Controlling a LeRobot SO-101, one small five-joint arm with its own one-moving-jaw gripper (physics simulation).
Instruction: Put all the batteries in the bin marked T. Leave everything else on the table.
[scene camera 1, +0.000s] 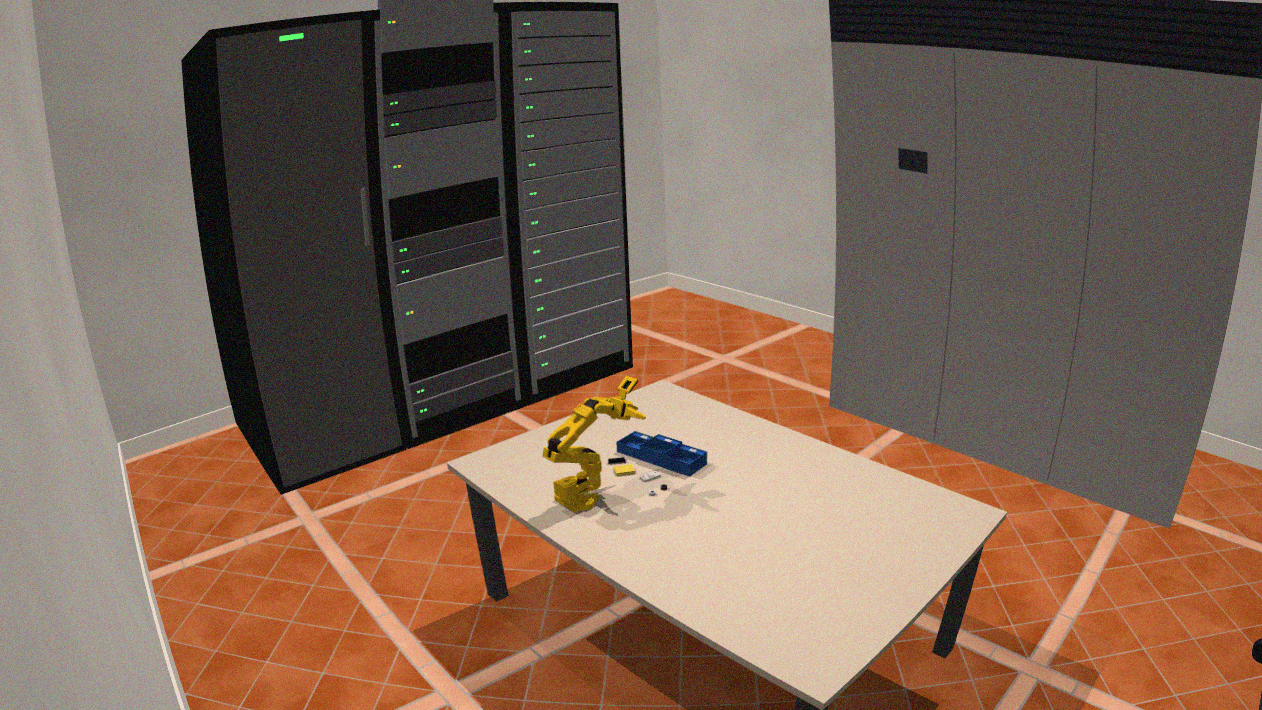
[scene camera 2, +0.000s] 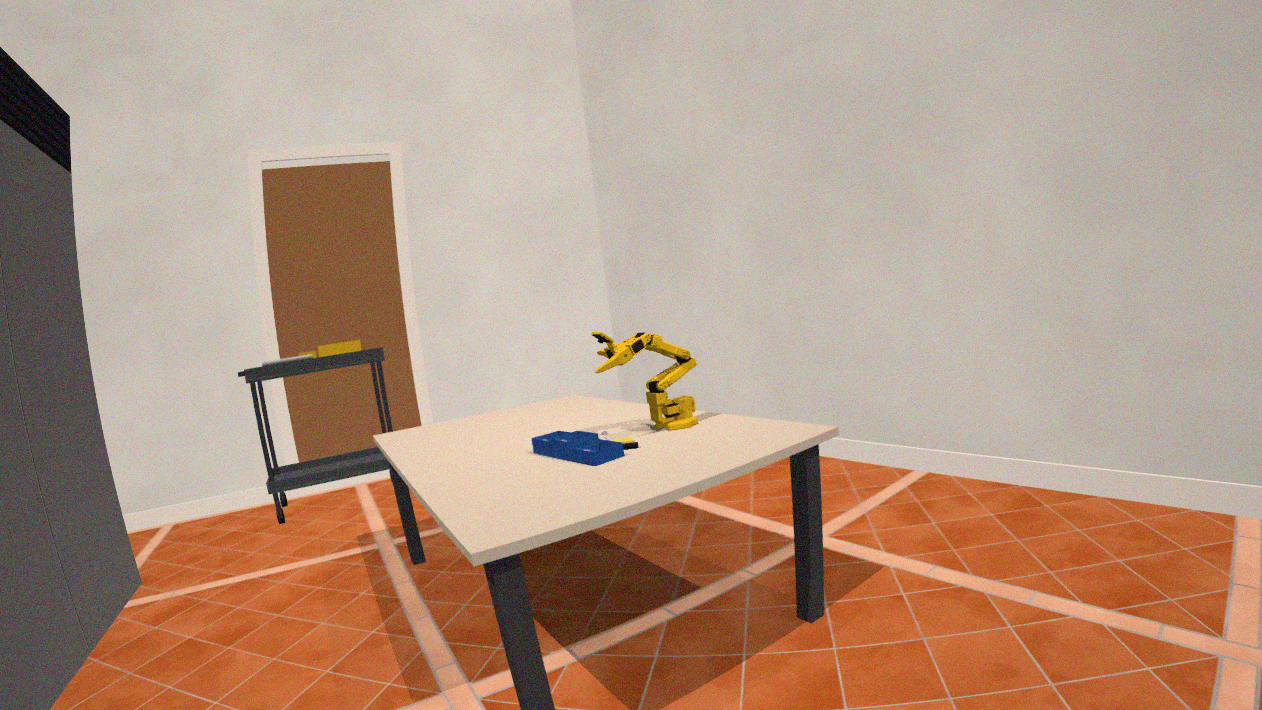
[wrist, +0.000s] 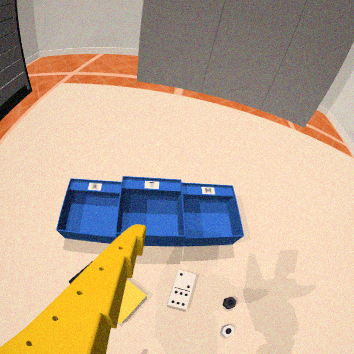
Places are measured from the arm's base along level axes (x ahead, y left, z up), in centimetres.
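Pixels of known places: hand, tool point: (scene camera 1: 637, 408) (scene camera 2: 596, 371) (wrist: 144, 236); arm's base, link origin: (scene camera 1: 583, 498) (scene camera 2: 670, 427).
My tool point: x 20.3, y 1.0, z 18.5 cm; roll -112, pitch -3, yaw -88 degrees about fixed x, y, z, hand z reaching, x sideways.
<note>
For each thing: its top centre in the pictures, then the offset to it from my tool point. "pt": a spot on its surface instead. Level surfaces: height alone.
- blue bin marked T, top centre: (wrist: 150, 203) (scene camera 2: 573, 436) (scene camera 1: 661, 443) dx +8.9, dy +0.8, dz -13.9 cm
- black item, top centre: (wrist: 83, 272) (scene camera 2: 627, 443) (scene camera 1: 617, 458) dx -1.3, dy +7.6, dz -17.1 cm
- yellow block, top centre: (wrist: 121, 299) (scene camera 2: 622, 440) (scene camera 1: 624, 468) dx -3.4, dy +2.2, dz -17.5 cm
- Bin R, surface spot: (wrist: 70, 200) pt dx +8.3, dy +13.3, dz -17.5 cm
- bin M, surface spot: (wrist: 235, 205) pt dx +11.6, dy -11.4, dz -14.9 cm
- white domino, top centre: (wrist: 181, 288) (scene camera 1: 650, 475) dx -0.6, dy -5.1, dz -17.8 cm
- black nut, top centre: (wrist: 230, 302) (scene camera 1: 663, 485) dx -2.1, dy -11.9, dz -17.7 cm
- whitish nut, top centre: (wrist: 228, 330) (scene camera 1: 652, 491) dx -6.2, dy -11.9, dz -17.7 cm
- table, surface height: dz -18.5 cm
My gripper (scene camera 1: 640, 412) (scene camera 2: 600, 360) is open and empty, high above the table near the bins. In the wrist view its notched fixed jaw (wrist: 102, 272) shows, and its tip overlaps the near wall of the middle bin. The blue bin marked T (wrist: 167, 184) is the middle one of three joined bins; I see no object on the visible part of its floor. A black item (scene camera 1: 615, 460) (scene camera 2: 629, 445) (wrist: 79, 273) lies beside a yellow block (scene camera 1: 623, 470) (wrist: 133, 301); the jaw partly hides both in the wrist view. I cannot make out any thing clearly as a battery.
Bin R (wrist: 70, 200) is left of T and bin M (wrist: 235, 205) right. A white domino (scene camera 1: 649, 476) (wrist: 182, 290), a black nut (scene camera 1: 663, 486) (wrist: 229, 302) and a whitish nut (scene camera 1: 652, 492) (wrist: 227, 330) lie on the table (scene camera 1: 820, 547) (scene camera 2: 476, 476) on the bins' near side.
</note>
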